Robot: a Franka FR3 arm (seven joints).
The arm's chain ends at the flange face. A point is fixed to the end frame.
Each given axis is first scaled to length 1.
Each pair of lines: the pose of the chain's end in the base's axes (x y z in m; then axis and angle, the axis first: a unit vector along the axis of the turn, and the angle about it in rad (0 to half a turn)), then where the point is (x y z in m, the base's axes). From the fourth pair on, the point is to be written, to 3 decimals.
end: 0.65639, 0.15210, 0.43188, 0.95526, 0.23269, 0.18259, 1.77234
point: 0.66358 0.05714 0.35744
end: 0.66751, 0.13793, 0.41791, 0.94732, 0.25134, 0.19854, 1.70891
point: 0.67846 0.03839 0.35021
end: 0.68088, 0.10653, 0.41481, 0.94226, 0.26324, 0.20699, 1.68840
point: 0.69391 0.00557 0.34963
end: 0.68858, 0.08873, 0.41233, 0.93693, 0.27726, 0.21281, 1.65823
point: 0.703 -0.014 0.351
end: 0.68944, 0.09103, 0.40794, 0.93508, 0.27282, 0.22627, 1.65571
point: 0.706 -0.012 0.347
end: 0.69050, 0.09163, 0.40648, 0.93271, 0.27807, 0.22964, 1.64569
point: 0.708 -0.012 0.346
